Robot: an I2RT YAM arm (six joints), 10 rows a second.
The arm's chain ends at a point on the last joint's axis. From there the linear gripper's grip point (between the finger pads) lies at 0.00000 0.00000 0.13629 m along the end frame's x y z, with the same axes.
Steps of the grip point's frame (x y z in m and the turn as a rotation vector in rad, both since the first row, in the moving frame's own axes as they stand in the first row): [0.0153 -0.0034 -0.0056 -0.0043 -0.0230 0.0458]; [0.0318 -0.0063 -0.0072 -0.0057 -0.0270 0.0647]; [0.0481 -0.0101 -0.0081 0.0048 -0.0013 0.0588]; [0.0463 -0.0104 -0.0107 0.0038 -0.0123 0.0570]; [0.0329 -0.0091 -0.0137 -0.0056 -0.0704 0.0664]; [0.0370 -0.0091 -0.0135 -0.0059 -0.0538 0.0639]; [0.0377 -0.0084 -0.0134 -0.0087 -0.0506 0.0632]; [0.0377 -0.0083 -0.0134 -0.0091 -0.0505 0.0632]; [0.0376 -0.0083 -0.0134 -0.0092 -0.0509 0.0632]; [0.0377 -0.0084 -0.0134 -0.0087 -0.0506 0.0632]
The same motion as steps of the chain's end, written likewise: [0.0184 -0.0039 -0.0056 -0.0043 -0.0230 0.0458]; [0.0355 -0.0070 -0.0071 -0.0057 -0.0270 0.0647]; [0.0483 -0.0094 -0.0081 0.0048 -0.0013 0.0588]; [0.0480 -0.0098 -0.0107 0.0038 -0.0123 0.0570]; [0.0425 -0.0095 -0.0134 -0.0056 -0.0704 0.0664]; [0.0443 -0.0097 -0.0133 -0.0059 -0.0538 0.0639]; [0.0446 -0.0094 -0.0132 -0.0087 -0.0506 0.0632]; [0.0446 -0.0093 -0.0132 -0.0091 -0.0505 0.0632]; [0.0446 -0.0093 -0.0132 -0.0092 -0.0509 0.0632]; [0.0446 -0.0094 -0.0132 -0.0087 -0.0506 0.0632]
